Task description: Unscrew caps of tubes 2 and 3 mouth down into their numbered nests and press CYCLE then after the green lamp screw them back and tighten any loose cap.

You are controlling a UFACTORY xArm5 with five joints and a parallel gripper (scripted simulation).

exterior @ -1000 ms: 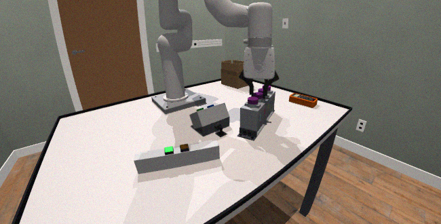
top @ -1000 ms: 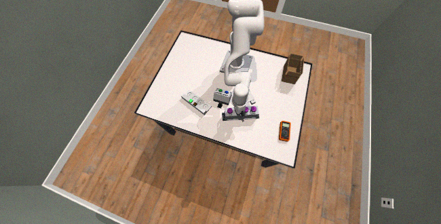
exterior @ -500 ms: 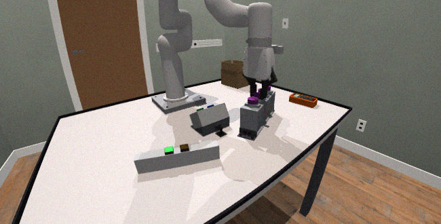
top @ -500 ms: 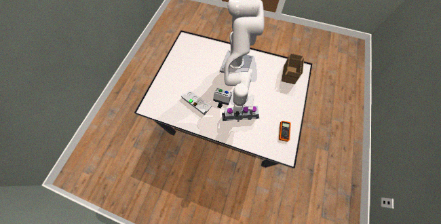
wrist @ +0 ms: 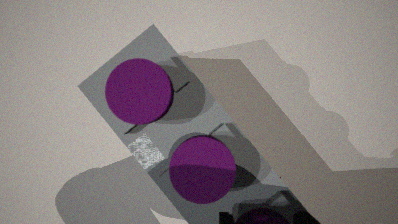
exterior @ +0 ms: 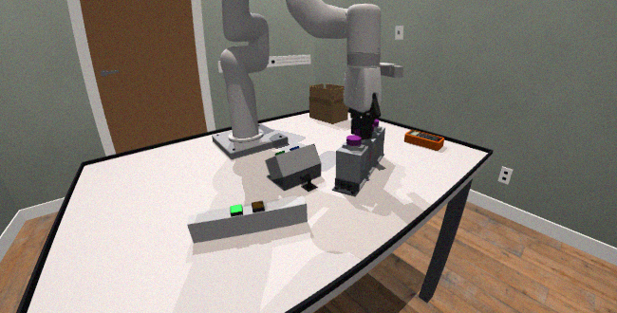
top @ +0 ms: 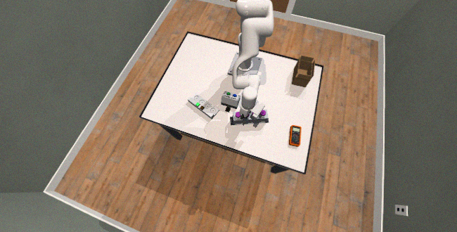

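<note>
My gripper is now 50 mm to the right of the purple cap, 20 mm past it and 10 mm above it. From my hand the other things lie so: key housing (140 mm to the right, 100 mm behind, 70 mm below); blue key (120 mm to the right, 120 mm behind, 60 mm below); grey decapping station (130 mm below, 20 mm to the left, 10 mm behind).
</note>
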